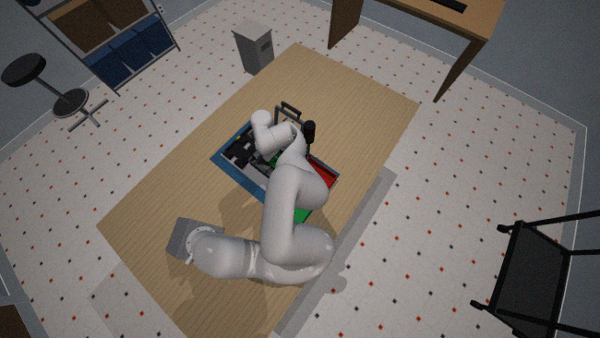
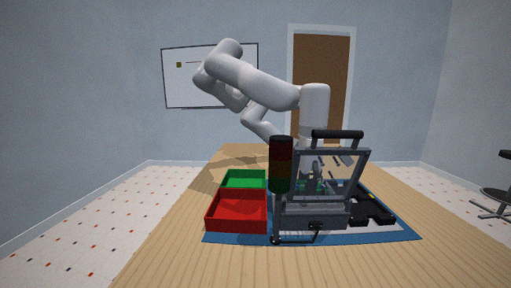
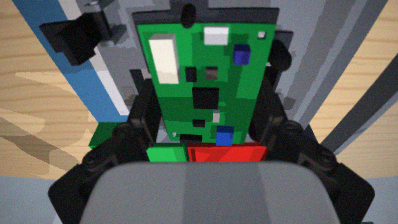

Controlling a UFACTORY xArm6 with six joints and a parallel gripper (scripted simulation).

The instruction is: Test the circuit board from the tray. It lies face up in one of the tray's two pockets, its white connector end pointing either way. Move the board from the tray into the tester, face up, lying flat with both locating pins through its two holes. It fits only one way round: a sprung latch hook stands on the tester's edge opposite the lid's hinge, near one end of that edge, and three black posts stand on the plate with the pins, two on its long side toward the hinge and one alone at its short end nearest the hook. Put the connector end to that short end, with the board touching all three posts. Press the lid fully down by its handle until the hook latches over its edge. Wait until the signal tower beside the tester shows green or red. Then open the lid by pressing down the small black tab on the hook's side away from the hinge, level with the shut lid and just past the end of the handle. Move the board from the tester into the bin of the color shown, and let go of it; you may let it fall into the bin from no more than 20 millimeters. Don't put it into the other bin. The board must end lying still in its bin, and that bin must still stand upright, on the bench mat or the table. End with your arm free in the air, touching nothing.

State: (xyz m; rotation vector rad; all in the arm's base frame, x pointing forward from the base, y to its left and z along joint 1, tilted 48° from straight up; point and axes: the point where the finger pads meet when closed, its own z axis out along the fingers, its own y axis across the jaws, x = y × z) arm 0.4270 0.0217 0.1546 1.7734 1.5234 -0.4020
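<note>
My hand is right at the green circuit board. From my hand the other things lie so: clear lid 12 cm ahead, 10 cm above, 3 cm to the right; black latch hook 7 cm to the left, 5 cm behind, 1 cm above; plate 1 cm below, 1 cm ahead.
</note>
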